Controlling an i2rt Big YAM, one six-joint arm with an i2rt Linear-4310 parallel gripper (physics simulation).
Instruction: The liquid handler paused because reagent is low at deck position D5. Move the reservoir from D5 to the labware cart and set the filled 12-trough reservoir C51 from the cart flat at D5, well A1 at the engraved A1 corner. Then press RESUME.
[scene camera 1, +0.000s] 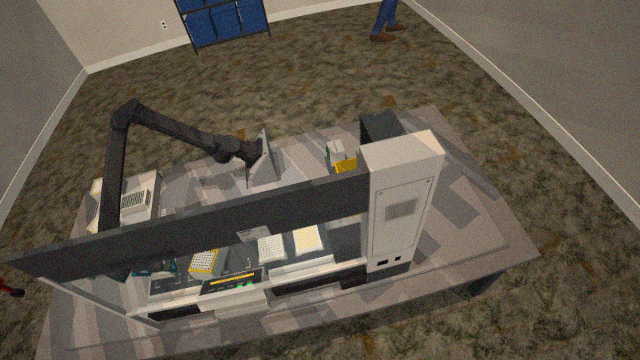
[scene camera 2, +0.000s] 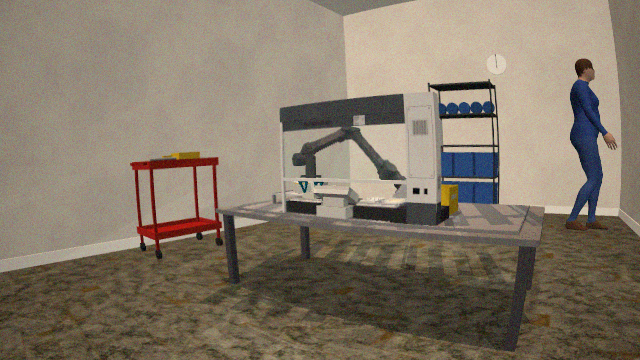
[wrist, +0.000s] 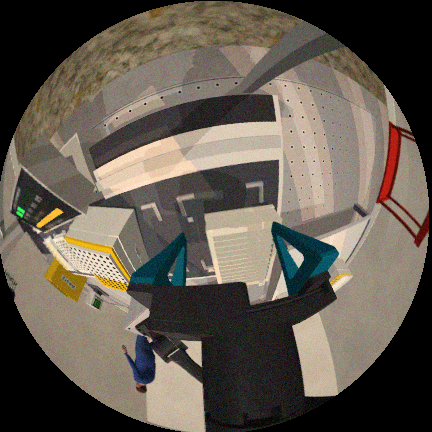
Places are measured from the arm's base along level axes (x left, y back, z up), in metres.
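Pixels of known places: gripper, fingertip midpoint: (scene camera 1: 163, 272) (scene camera 2: 311, 193) (wrist: 229, 231); arm's base, link origin: (scene camera 1: 255, 153) (scene camera 2: 404, 186) (wrist: 148, 322).
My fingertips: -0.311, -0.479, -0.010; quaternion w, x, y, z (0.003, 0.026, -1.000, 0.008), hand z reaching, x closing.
For each thing: its top centre in the pictures, then the offset to it from my fingertips, as dx, dy, dz. Level surfaces: height alone.
- pale reservoir, top centre: (wrist: 245, 265) (scene camera 2: 315, 190) -0.022, +0.055, +0.007
- dark deck, surface height: dz -0.031
- white block with dark slots, top centre: (scene camera 1: 132, 199) -0.228, +0.341, +0.002
- yellow bin, top centre: (scene camera 1: 355, 175) (scene camera 2: 443, 185) (wrist: 59, 289) +0.686, +0.259, +0.045
A pale reservoir (wrist: 240, 245) with parallel troughs shows between the teal fingers in the wrist view, over the dark deck (wrist: 220, 180). My gripper (scene camera 1: 156, 269) (scene camera 2: 311, 185) (wrist: 229, 231) is open, with one finger toward each long side of it. Whether the fingers reach down beside its walls is unclear. A white block with dark slots (scene camera 1: 134, 199) sits in a pale tray at the left back of the table in the first scene view; its label cannot be read. The control panel (scene camera 1: 232, 281) (wrist: 37, 200) shows a yellow bar and green lights; the RESUME lettering is not readable.
A tall yellow-rimmed tip rack (scene camera 1: 203, 262) (wrist: 95, 255) stands beside the gripper. Two flat plates (scene camera 1: 271, 247) (scene camera 1: 307, 239) lie farther along the deck. A dark beam (scene camera 1: 225, 210) crosses above the deck. A yellow bin (scene camera 1: 345, 165) (wrist: 66, 281) stands behind. A red cart (scene camera 2: 175, 162) stands apart.
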